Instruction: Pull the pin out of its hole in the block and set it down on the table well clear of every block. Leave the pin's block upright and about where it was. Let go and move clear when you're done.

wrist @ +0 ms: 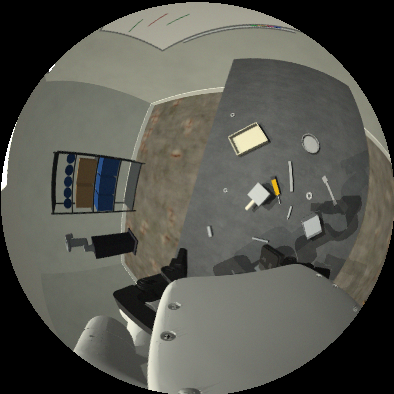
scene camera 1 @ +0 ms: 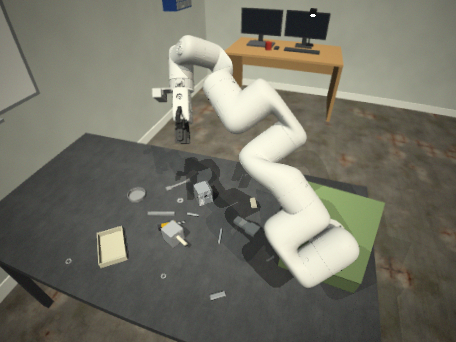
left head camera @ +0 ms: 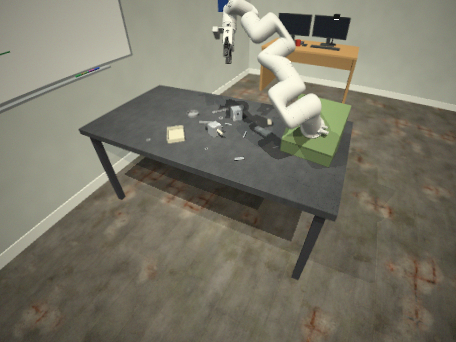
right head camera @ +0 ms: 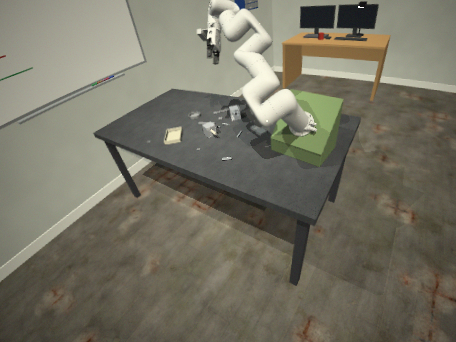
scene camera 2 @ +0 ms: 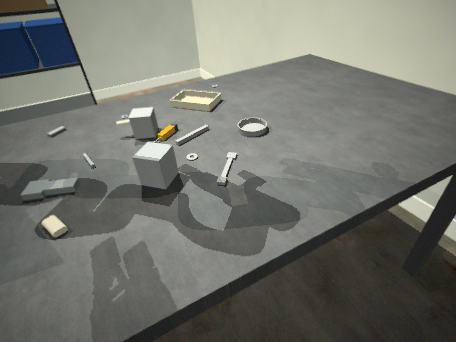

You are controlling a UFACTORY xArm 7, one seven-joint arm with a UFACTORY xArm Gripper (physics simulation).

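Seen in the pictures: gripper, fingertip midpoint: point(wrist: 225, 259) point(scene camera 1: 183, 143) point(left head camera: 227, 60) point(right head camera: 212, 61); arm's base, link origin: point(left head camera: 312, 127) point(right head camera: 301, 124).
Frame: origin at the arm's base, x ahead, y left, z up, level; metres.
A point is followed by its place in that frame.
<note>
A grey block point(left head camera: 214, 127) @(x 0.531, y 0.171, z -0.093 m) point(right head camera: 208, 129) @(x 0.526, y 0.173, z -0.100 m) point(scene camera 1: 173, 232) @(x 0.533, y 0.160, z -0.089 m) point(scene camera 2: 144, 123) @(x 0.551, y 0.115, z -0.111 m) point(wrist: 259, 193) @(x 0.554, y 0.142, z -0.090 m) stands upright on the dark table. A cream pin point(left head camera: 220, 133) @(x 0.485, y 0.173, z -0.119 m) point(scene camera 1: 182, 241) @(x 0.491, y 0.167, z -0.113 m) point(scene camera 2: 122, 122) @(x 0.490, y 0.158, z -0.114 m) point(wrist: 250, 204) @(x 0.498, y 0.159, z -0.113 m) sticks out sideways from its side. A second grey block point(left head camera: 236, 114) @(x 0.533, y -0.073, z -0.110 m) point(scene camera 1: 203, 193) @(x 0.533, y -0.073, z -0.086 m) point(scene camera 2: 156, 166) @(x 0.552, y -0.143, z -0.095 m) point(wrist: 312, 226) @(x 0.554, y -0.101, z -0.080 m) stands upright nearby, with a dark hole showing in scene camera 1. My gripper point(left head camera: 228, 61) @(x 0.492, y 0.077, z 0.283 m) point(right head camera: 212, 59) @(x 0.492, y 0.077, z 0.283 m) point(scene camera 1: 182, 137) @(x 0.492, y 0.077, z 0.283 m) point(wrist: 225, 259) @(x 0.492, y 0.077, z 0.283 m) is open and empty, high above the table and well apart from both blocks. The pin's inner end is hidden in the block.
An orange-handled tool point(scene camera 2: 167, 132) @(x 0.608, y 0.094, z -0.145 m) point(wrist: 275, 187) @(x 0.604, y 0.101, z -0.141 m) lies beside the pin's block. A cream tray point(scene camera 1: 112, 247) @(x 0.750, y 0.298, z -0.156 m), a round dish point(scene camera 1: 136, 195) @(x 0.857, y 0.022, z -0.157 m), a grey bar point(scene camera 1: 161, 213) @(x 0.674, y 0.064, z -0.149 m), a spanner-like piece point(scene camera 2: 228, 168) @(x 0.716, y -0.141, z -0.154 m), a stepped grey piece point(scene camera 2: 50, 188) @(x 0.313, y -0.054, z -0.143 m) and a short cream cylinder point(scene camera 2: 54, 226) @(x 0.337, y -0.185, z -0.145 m) lie around.
</note>
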